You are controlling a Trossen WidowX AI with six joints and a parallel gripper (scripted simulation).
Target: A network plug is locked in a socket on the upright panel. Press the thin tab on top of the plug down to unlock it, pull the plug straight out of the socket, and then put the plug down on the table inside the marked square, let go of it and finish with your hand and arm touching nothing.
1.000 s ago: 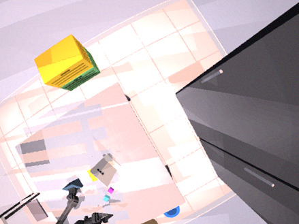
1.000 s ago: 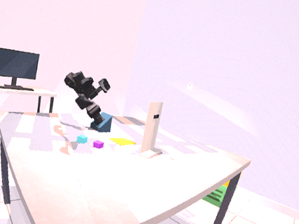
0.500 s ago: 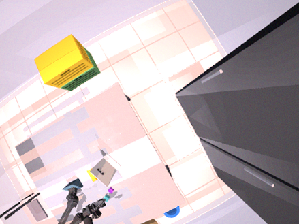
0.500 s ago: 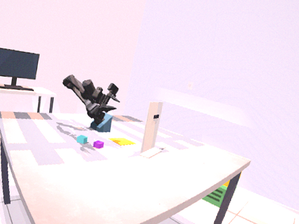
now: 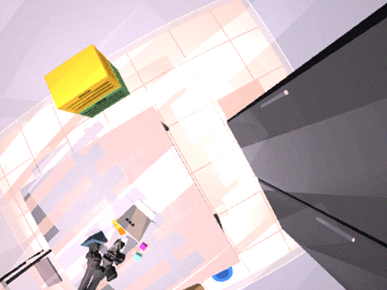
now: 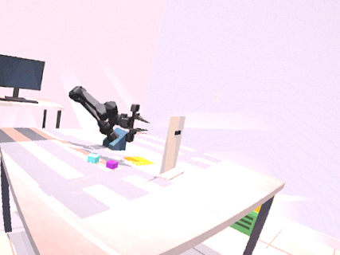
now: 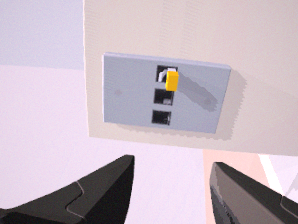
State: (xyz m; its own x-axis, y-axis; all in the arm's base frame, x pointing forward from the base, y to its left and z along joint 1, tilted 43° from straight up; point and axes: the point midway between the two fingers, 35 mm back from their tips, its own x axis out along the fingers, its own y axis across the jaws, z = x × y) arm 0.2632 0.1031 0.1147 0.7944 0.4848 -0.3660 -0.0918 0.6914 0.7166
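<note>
Now: the yellow network plug 11 cm ahead of my gripper tip and 5 cm to the left of it. From my gripper tip the other things lie so: purple cube (1 cm ahead, 18 cm to the right, 18 cm below); orange marked square (6 cm behind, 2 cm to the left, 19 cm below); upright panel (13 cm ahead, 7 cm to the left, 7 cm below).
</note>
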